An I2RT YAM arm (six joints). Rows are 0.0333 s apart.
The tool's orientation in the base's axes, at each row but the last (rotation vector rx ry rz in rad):
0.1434 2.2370 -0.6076
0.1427 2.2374 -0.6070
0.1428 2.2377 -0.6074
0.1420 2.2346 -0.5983
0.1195 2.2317 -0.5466
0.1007 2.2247 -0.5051
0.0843 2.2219 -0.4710
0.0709 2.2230 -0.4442
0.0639 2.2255 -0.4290
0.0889 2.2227 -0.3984
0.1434 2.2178 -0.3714
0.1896 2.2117 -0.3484
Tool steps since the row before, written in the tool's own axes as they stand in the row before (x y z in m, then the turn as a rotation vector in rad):
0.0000 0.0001 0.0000 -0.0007 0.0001 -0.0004
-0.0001 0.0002 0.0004 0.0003 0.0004 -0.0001
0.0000 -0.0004 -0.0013 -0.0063 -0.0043 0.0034
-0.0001 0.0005 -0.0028 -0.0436 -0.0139 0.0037
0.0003 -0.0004 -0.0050 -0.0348 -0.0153 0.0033
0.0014 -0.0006 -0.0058 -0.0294 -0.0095 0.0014
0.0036 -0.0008 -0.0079 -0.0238 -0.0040 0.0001
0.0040 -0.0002 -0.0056 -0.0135 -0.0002 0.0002
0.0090 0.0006 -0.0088 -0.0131 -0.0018 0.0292
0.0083 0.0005 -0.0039 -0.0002 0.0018 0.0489
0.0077 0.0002 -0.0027 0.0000 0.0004 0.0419
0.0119 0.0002 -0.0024 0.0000 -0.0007 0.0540
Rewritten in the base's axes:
0.0000 0.0001 0.0000 0.0002 0.0003 0.0007
0.0004 0.0000 -0.0002 -0.0002 0.0004 -0.0003
-0.0010 0.0003 0.0009 0.0053 -0.0048 0.0043
-0.0017 0.0017 0.0015 0.0279 -0.0100 0.0351
-0.0038 0.0017 0.0028 0.0214 -0.0119 0.0293
-0.0052 0.0016 0.0025 0.0179 -0.0064 0.0244
-0.0083 0.0018 0.0021 0.0145 -0.0014 0.0192
-0.0068 0.0013 0.0003 0.0088 0.0011 0.0102
-0.0122 0.0025 -0.0019 0.0298 -0.0099 -0.0065
-0.0081 0.0011 -0.0042 0.0371 -0.0136 -0.0289
-0.0068 0.0008 -0.0045 0.0314 -0.0128 -0.0247
-0.0090 0.0011 -0.0080 0.0401 -0.0176 -0.0316

